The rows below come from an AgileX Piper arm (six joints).
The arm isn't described. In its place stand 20 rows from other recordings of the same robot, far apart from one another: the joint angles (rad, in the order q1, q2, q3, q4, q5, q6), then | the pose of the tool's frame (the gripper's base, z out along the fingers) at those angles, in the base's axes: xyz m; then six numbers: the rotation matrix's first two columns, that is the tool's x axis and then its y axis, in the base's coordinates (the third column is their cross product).
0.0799, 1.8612, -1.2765, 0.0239, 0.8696, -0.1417 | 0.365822 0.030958 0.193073 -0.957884 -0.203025 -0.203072 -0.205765 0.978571 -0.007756
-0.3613, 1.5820, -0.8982, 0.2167, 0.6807, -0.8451 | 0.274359 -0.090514 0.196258 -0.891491 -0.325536 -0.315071 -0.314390 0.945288 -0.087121
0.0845, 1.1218, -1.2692, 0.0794, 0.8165, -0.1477 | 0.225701 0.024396 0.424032 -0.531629 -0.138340 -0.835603 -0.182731 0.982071 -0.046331
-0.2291, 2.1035, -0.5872, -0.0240, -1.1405, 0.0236 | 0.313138 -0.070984 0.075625 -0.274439 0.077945 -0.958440 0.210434 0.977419 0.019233
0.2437, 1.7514, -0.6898, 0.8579, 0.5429, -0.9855 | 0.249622 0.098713 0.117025 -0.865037 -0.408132 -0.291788 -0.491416 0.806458 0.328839
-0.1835, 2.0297, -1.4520, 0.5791, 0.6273, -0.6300 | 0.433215 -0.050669 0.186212 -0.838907 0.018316 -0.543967 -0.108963 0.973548 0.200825
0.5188, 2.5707, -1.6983, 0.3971, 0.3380, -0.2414 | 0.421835 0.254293 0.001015 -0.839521 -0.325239 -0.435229 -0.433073 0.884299 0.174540
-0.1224, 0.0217, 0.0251, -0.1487, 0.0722, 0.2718 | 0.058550 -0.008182 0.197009 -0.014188 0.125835 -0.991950 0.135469 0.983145 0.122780
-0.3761, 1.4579, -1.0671, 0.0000, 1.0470, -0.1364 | 0.253256 -0.100010 0.265168 -0.949159 0.228625 -0.216396 0.240465 0.970203 -0.029701
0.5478, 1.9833, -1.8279, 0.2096, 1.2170, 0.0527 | 0.354434 0.237040 0.285629 -0.881203 -0.392925 -0.262853 -0.451517 0.864271 0.221739
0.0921, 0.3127, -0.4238, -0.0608, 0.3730, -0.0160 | 0.074150 0.004825 0.301815 -0.166906 -0.088271 -0.982013 -0.082561 0.993738 -0.075293
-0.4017, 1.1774, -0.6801, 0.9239, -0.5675, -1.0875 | 0.213241 -0.132992 0.315263 -0.221514 -0.146011 -0.964164 0.715140 0.647854 -0.262412
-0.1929, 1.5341, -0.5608, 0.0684, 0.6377, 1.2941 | 0.205065 -0.036282 0.135480 -0.030584 0.999109 0.029071 0.998019 0.028925 0.055861
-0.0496, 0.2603, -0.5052, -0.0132, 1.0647, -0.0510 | 0.034487 -0.002764 0.274678 -0.670188 -0.024166 -0.741798 0.019734 0.998536 -0.050359
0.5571, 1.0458, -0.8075, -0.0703, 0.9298, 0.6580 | 0.160517 0.093953 0.290596 -0.902891 0.117117 -0.413608 0.019912 0.972532 0.231914
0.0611, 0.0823, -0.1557, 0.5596, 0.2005, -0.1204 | 0.055529 0.013036 0.245600 -0.078352 0.410640 -0.908425 -0.146954 0.896514 0.417931
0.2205, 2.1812, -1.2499, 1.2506, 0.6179, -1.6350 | 0.392472 0.139251 0.093013 -0.575125 -0.501679 -0.646181 -0.770389 0.597858 0.221512
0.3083, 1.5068, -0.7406, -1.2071, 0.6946, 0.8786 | 0.274564 0.030305 0.206895 -0.781885 -0.442545 -0.439102 -0.102269 0.785848 -0.609904
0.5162, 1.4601, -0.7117, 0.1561, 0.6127, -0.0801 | 0.209585 0.128300 0.184798 -0.853894 -0.429718 -0.293612 -0.474395 0.874667 0.099529
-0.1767, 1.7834, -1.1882, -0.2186, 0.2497, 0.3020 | 0.386495 -0.073967 0.226059 -0.650503 0.207299 -0.730666 0.273615 0.961397 0.029164
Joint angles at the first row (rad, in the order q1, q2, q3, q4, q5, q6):
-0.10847, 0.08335, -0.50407, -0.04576, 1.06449, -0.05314
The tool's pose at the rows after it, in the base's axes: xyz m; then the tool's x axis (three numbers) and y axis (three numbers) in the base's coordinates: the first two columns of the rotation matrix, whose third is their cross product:
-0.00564 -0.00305 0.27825 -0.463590 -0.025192 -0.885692 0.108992 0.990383 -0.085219
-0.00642 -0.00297 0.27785 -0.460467 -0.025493 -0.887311 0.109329 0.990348 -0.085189
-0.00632 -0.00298 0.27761 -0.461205 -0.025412 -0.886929 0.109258 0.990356 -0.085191
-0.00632 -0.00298 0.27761 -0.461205 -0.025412 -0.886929 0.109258 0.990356 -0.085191
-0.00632 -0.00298 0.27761 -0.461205 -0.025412 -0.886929 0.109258 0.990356 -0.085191
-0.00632 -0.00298 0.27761 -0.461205 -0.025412 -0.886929 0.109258 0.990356 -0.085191
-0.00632 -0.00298 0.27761 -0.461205 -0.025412 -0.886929 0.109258 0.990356 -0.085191
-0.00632 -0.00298 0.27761 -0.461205 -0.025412 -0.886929 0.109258 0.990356 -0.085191
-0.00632 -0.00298 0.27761 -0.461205 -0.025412 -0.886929 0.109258 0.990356 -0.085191
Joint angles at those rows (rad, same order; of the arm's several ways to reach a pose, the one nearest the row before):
-0.10849, 0.00159, -0.50408, -0.04579, 1.06448, -0.05315
-0.10846, -0.00398, -0.50304, -0.04582, 1.06548, -0.05312
-0.10847, -0.00400, -0.50217, -0.04581, 1.06546, -0.05313
-0.10847, -0.00400, -0.50217, -0.04581, 1.06546, -0.05313
-0.10847, -0.00400, -0.50217, -0.04581, 1.06546, -0.05313
-0.10847, -0.00400, -0.50217, -0.04581, 1.06546, -0.05313
-0.10847, -0.00400, -0.50217, -0.04581, 1.06546, -0.05313
-0.10847, -0.00400, -0.50217, -0.04581, 1.06546, -0.05313
-0.10847, -0.00400, -0.50217, -0.04581, 1.06546, -0.05313

